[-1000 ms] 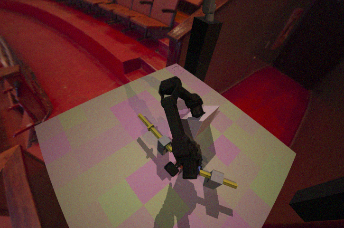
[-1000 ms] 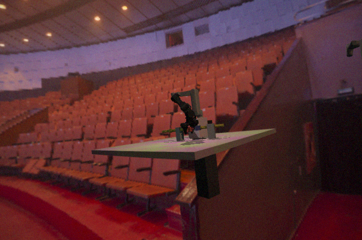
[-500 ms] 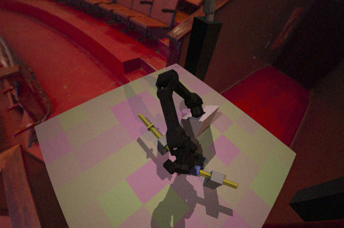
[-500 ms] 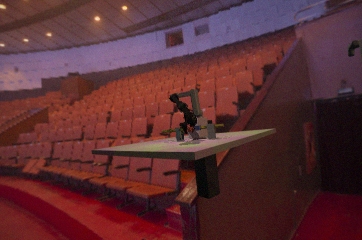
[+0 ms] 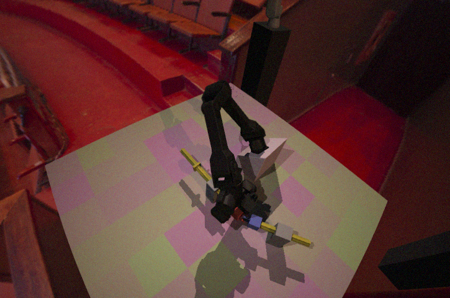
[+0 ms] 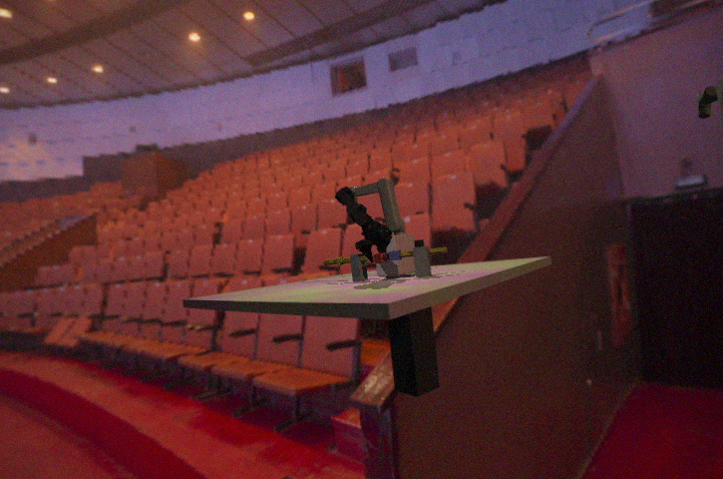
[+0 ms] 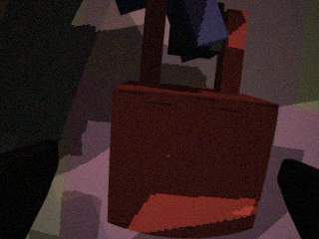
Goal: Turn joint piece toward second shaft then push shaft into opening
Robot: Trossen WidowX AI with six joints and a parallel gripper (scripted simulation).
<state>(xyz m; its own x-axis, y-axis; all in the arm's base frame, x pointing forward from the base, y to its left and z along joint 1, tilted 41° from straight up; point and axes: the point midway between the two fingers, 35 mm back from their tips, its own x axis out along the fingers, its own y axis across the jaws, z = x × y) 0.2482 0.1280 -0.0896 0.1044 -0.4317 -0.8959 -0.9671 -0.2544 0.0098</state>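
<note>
Now: the red square joint piece 1 cm to the left of my gripper tip and 1 cm above it.
</note>
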